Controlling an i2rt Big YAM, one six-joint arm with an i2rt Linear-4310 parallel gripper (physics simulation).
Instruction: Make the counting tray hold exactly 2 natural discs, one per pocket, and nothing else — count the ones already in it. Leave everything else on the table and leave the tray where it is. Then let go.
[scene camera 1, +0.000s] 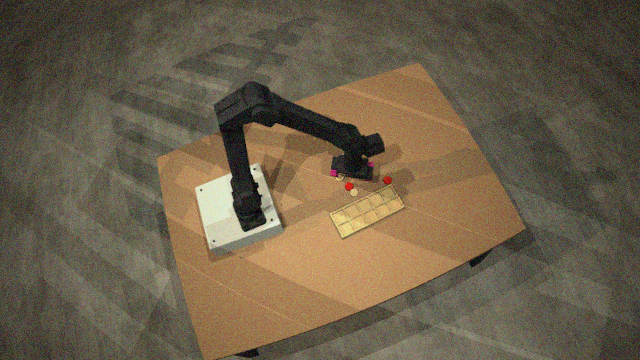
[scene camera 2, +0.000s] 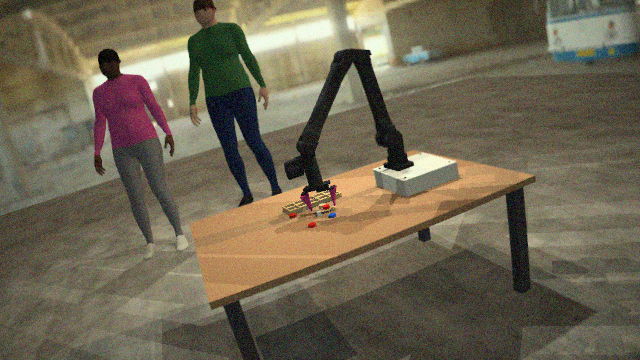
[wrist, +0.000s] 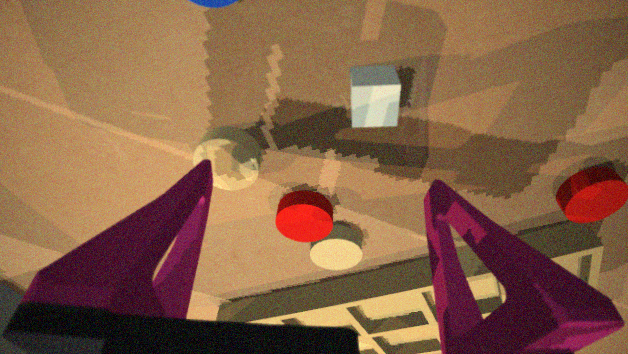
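Observation:
My gripper (scene camera 1: 352, 173) (scene camera 2: 322, 207) (wrist: 324, 180) is open and empty above the discs. One natural disc (scene camera 1: 340, 178) (wrist: 230, 167) lies on the table; in the wrist view the left fingertip overlaps its edge, and in scene camera 1 the gripper partly covers it. Another natural disc (scene camera 1: 354, 192) (wrist: 336, 254) lies between a red disc (scene camera 1: 349, 186) (wrist: 304, 222) and the counting tray (scene camera 1: 373, 220) (wrist: 320, 290), and shows between the fingers in the wrist view. No disc shows in the tray's pockets in scene camera 1; the wrist view cuts part of the tray off.
A second red disc (scene camera 1: 387, 180) (scene camera 2: 293, 215) (wrist: 592, 197) lies by the tray's far end. A third red disc (scene camera 2: 312, 225), a blue disc (scene camera 2: 332, 215) (wrist: 214, 2) and a whitish cube (wrist: 375, 102) also lie on the table. The arm's white base (scene camera 1: 217, 210) (scene camera 2: 417, 172) stands beyond.

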